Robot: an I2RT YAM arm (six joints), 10 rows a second.
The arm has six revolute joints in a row. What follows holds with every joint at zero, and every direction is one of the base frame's.
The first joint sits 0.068 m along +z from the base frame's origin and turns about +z.
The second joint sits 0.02 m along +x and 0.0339 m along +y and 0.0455 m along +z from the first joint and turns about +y.
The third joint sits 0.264 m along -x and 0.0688 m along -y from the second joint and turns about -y.
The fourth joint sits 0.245 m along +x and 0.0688 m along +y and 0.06 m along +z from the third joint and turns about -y.
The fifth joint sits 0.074 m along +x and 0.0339 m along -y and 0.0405 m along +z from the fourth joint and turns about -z.
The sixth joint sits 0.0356 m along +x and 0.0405 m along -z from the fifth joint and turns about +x.
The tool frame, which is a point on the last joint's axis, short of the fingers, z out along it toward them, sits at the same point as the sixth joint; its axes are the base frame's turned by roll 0, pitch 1.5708 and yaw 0 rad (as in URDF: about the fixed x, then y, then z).
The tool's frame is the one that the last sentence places.
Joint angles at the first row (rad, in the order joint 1, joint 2, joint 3, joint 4, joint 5, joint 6):
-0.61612, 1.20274, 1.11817, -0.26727, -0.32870, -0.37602
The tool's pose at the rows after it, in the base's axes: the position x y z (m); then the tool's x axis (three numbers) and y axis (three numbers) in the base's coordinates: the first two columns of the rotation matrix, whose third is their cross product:
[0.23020 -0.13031 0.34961 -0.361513 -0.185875 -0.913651 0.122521 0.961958 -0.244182]
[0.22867 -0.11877 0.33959 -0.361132 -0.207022 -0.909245 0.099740 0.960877 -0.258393]
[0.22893 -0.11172 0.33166 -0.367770 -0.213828 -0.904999 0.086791 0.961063 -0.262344]
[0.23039 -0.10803 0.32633 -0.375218 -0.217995 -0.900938 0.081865 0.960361 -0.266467]
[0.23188 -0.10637 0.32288 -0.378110 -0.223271 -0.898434 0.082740 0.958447 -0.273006]
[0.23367 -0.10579 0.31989 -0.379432 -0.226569 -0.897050 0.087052 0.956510 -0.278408]
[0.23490 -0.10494 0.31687 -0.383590 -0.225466 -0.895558 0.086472 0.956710 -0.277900]
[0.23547 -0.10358 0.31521 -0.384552 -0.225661 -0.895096 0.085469 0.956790 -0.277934]
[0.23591 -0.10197 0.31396 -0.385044 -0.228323 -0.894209 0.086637 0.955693 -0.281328]
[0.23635 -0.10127 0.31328 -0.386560 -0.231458 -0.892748 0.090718 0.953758 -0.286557]
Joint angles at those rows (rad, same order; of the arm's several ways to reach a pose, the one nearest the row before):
-0.55813, 1.15287, 1.03903, -0.23625, -0.32538, -0.37735
-0.52073, 1.12037, 0.98095, -0.20993, -0.30644, -0.38634
-0.49381, 1.10643, 0.94519, -0.19564, -0.28872, -0.38791
-0.47606, 1.10448, 0.92588, -0.18494, -0.27207, -0.38945
-0.46574, 1.10601, 0.91324, -0.17092, -0.25829, -0.39192
-0.45890, 1.11056, 0.90315, -0.15426, -0.24577, -0.39272
-0.45292, 1.11397, 0.89473, -0.14652, -0.23914, -0.39136
-0.44645, 1.11369, 0.88837, -0.14121, -0.23356, -0.38968
-0.43876, 1.11213, 0.88215, -0.13520, -0.22401, -0.38953
-0.43418, 1.11214, 0.87899, -0.13060, -0.21374, -0.39117

